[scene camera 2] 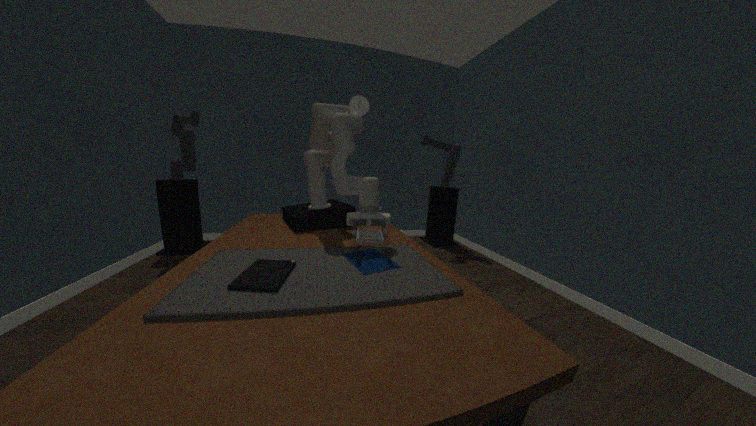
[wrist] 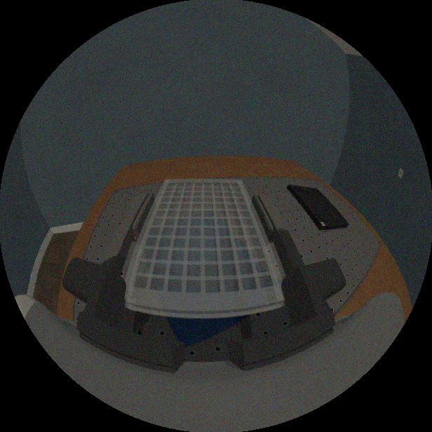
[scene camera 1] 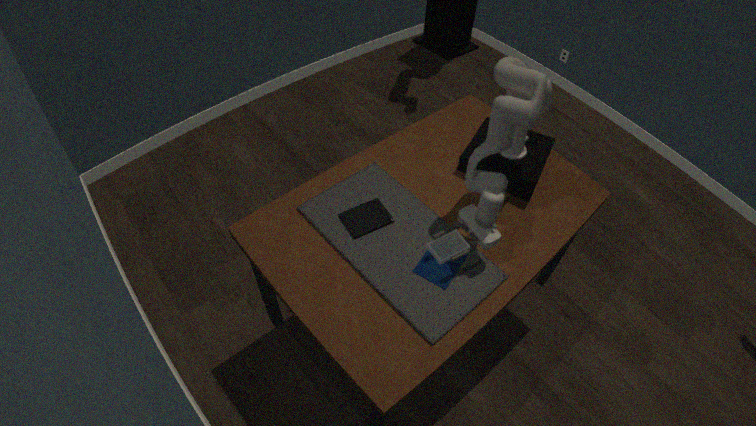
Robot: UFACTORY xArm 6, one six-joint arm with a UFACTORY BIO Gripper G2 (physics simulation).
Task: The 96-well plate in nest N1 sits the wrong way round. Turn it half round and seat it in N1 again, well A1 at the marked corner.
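The pale 96-well plate [scene camera 1: 448, 246] [scene camera 2: 369, 234] [wrist: 202, 250] is in the air, roughly level, above the blue nest [scene camera 1: 431, 270] [scene camera 2: 372, 264] [wrist: 200, 330]. My gripper [scene camera 1: 453, 243] [scene camera 2: 369, 232] [wrist: 204, 215] is shut on the plate, with a finger along each long side. In scene camera 1, the plate covers part of the nest's arm side. In the wrist view, the plate hides most of the nest, and a blue corner shows below its near edge. The nest looks turned at an angle to the plate. The well letters, the nest's label and its marked corner cannot be made out.
A flat black nest-like block [scene camera 1: 365, 218] [scene camera 2: 262, 275] [wrist: 317, 206], with a small light mark at one corner, lies on the same grey perforated board [scene camera 1: 391, 269] [scene camera 2: 317, 302] [wrist: 105, 225]. My arm stands on a black base [scene camera 1: 536, 164] [scene camera 2: 298, 219] at the table's far end.
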